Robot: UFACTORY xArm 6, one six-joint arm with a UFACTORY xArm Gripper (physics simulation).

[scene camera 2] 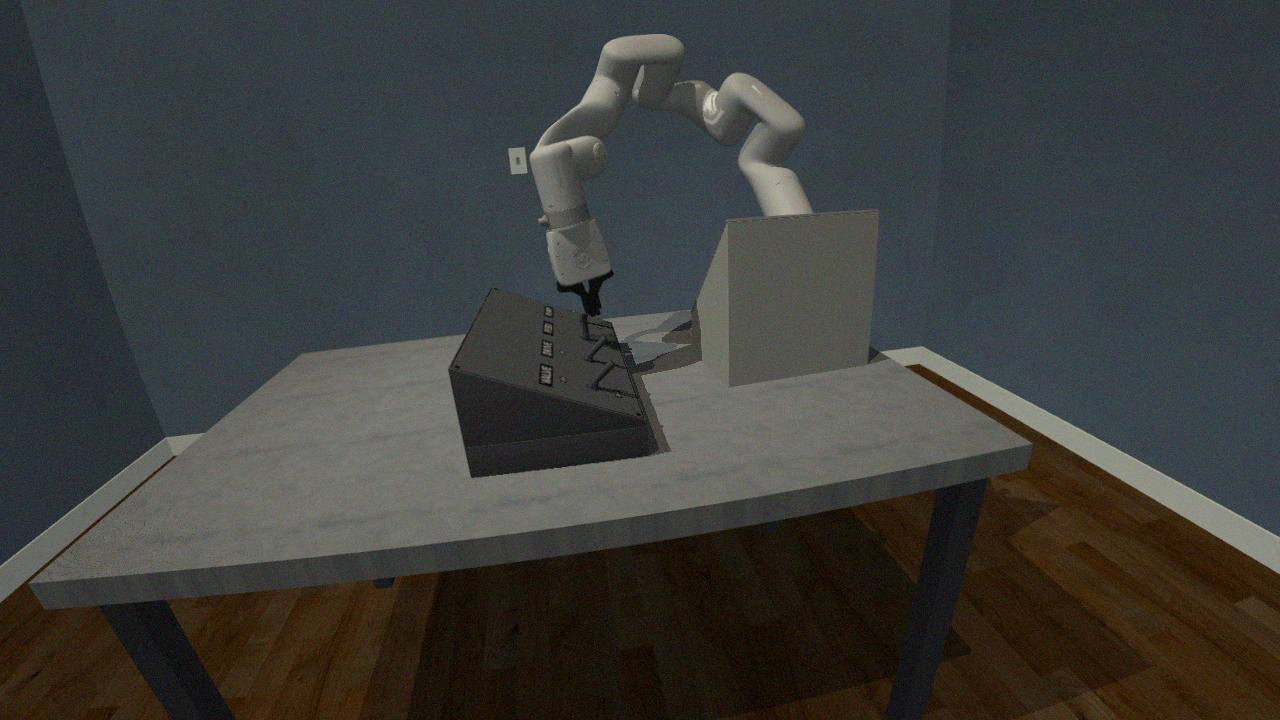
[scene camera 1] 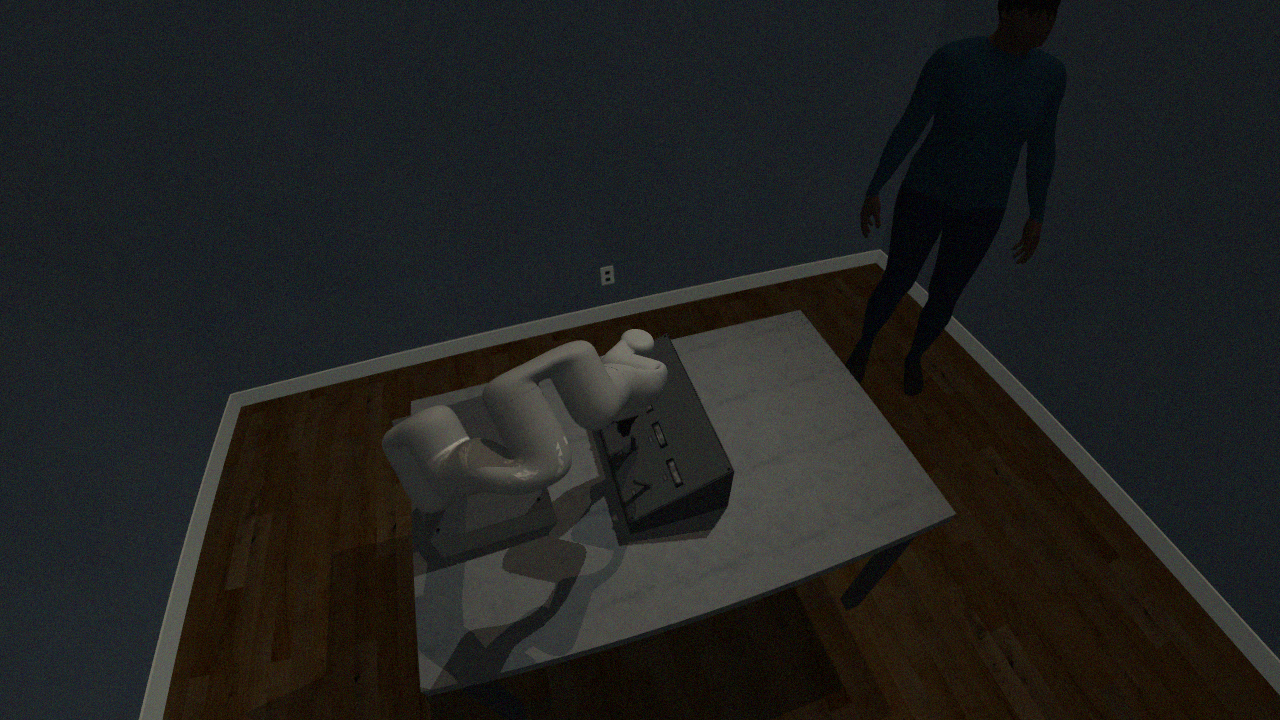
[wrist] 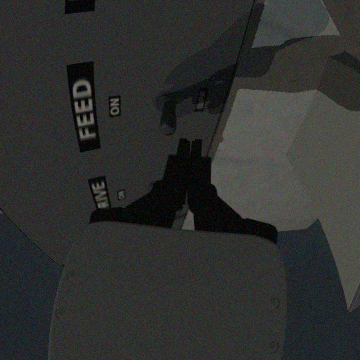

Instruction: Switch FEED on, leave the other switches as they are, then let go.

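Where they show: gripper, fingertip midpoint: (scene camera 2: 594,314) (scene camera 1: 623,432) (wrist: 190,153); arm's base, link origin: (scene camera 2: 804,252).
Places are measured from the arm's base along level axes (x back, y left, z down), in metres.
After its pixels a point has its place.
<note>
The dark sloped switch console (scene camera 1: 687,411) @(z 0.067, x -0.592, y -0.040 m) (scene camera 2: 546,429) @(z 0.156, x -0.544, y 0.253 m) (wrist: 40,65) @(z 0.091, x -0.528, y -0.102 m) stands on the table. In the wrist view the FEED label (wrist: 84,107) @(z 0.102, x -0.505, y -0.058 m) sits left of its ON mark (wrist: 115,106) @(z 0.112, x -0.482, y -0.051 m); the OFF mark (wrist: 201,100) @(z 0.146, x -0.404, y -0.043 m) is near the low edge. The FEED lever (wrist: 168,117) @(z 0.088, x -0.437, y -0.053 m) (scene camera 2: 585,327) @(z 0.107, x -0.438, y -0.042 m) stands more upright than the two nearer levers, which lean to the low edge. Whether it is fully at ON is unclear. My gripper (wrist: 190,153) @(z 0.079, x -0.420, y -0.028 m) (scene camera 2: 592,310) @(z 0.079, x -0.420, y -0.028 m) is shut and empty, its tips close to this lever on the OFF side. Contact cannot be told. In scene camera 1 the arm hides the fingers.
The other levers (scene camera 2: 598,347) @(z 0.108, x -0.434, y 0.079 m) (scene camera 2: 608,374) @(z 0.109, x -0.443, y 0.198 m) stand in a row on the console. The DRIVE label (wrist: 99,192) @(z 0.102, x -0.517, y 0.051 m) is partly covered by my gripper. A pale block (scene camera 2: 801,300) @(z 0.070, x -0.056, y 0.087 m) stands by the arm's base on the table (scene camera 1: 805,429) @(z 0.220, x -0.933, y -0.129 m) (scene camera 2: 358,501) @(z 0.220, x -0.817, y 0.253 m). A person (scene camera 1: 975,134) stands beyond the table.
</note>
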